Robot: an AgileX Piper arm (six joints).
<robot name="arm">
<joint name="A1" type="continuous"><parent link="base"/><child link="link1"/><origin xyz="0 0 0.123"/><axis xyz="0 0 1"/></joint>
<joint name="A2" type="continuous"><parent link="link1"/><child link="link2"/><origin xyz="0 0 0"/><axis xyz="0 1 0"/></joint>
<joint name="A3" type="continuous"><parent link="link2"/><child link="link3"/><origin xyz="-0.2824 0 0.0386"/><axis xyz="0 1 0"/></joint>
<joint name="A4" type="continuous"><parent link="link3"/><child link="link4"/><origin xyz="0.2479 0 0.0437"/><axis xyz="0.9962 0 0.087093"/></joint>
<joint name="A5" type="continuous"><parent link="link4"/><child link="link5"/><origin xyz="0 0 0"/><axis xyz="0 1 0"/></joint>
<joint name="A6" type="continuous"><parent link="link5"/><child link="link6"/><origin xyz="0.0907 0 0.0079"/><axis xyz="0.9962 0 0.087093"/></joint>
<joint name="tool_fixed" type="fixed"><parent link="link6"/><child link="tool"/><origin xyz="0 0 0" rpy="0 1.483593 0"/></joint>
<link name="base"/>
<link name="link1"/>
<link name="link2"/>
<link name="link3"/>
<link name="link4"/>
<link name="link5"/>
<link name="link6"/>
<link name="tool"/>
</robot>
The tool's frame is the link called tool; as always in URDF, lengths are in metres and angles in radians. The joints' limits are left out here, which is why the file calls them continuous.
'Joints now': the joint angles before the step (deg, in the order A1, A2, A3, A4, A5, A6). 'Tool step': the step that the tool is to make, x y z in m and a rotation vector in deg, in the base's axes. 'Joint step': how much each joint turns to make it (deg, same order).
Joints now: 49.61 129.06 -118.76 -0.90 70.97 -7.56
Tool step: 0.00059 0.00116 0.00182 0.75 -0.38 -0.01
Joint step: 0.00 0.00 -0.34 0.20 -0.47 0.00
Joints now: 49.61 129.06 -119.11 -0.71 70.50 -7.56
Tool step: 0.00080 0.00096 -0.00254 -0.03 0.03 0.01
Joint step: 0.00 0.39 -0.14 0.01 -0.21 -0.01
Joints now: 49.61 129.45 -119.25 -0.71 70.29 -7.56
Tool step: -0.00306 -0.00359 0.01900 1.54 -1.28 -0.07
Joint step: 0.00 -2.21 -0.12 0.01 0.33 0.07
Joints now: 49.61 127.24 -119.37 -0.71 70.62 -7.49
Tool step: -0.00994 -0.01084 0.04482 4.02 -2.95 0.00
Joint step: 0.00 -5.47 0.00 0.36 0.50 0.00
